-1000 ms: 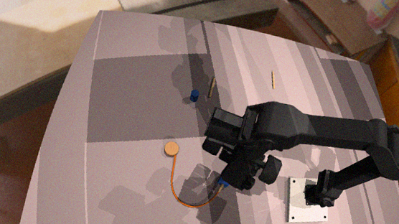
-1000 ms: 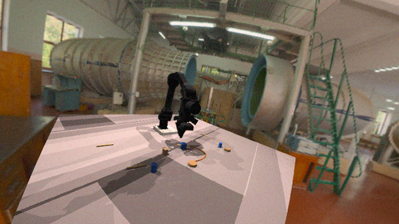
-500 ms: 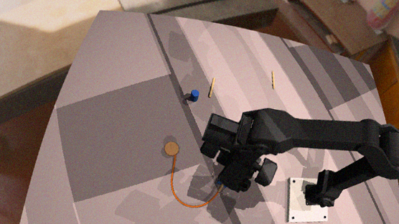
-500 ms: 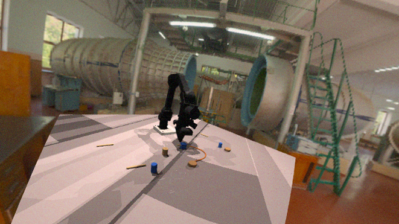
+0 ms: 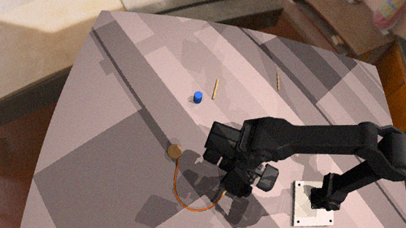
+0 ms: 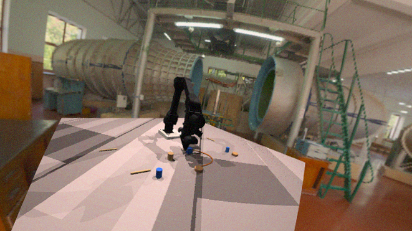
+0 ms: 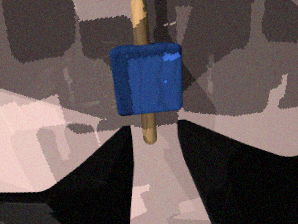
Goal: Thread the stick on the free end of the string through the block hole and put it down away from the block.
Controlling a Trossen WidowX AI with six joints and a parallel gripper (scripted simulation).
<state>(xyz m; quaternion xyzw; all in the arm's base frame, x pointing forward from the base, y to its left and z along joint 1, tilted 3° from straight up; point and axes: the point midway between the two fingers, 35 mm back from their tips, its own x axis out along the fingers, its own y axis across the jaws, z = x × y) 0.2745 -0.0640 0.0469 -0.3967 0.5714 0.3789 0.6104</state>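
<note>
My gripper tip is now 10 mm short of the blue cube, 30 mm to the right of it and 10 mm above it. From my gripper tip the other things lie so: round wooden button (160 mm ahead, 50 mm to the right, 10 mm below); short wooden cylinder (20 mm ahead, 110 mm to the right, 10 mm below); thin wooden stick (20 mm ahead, 40 mm to the left, 10 mm below).
</note>
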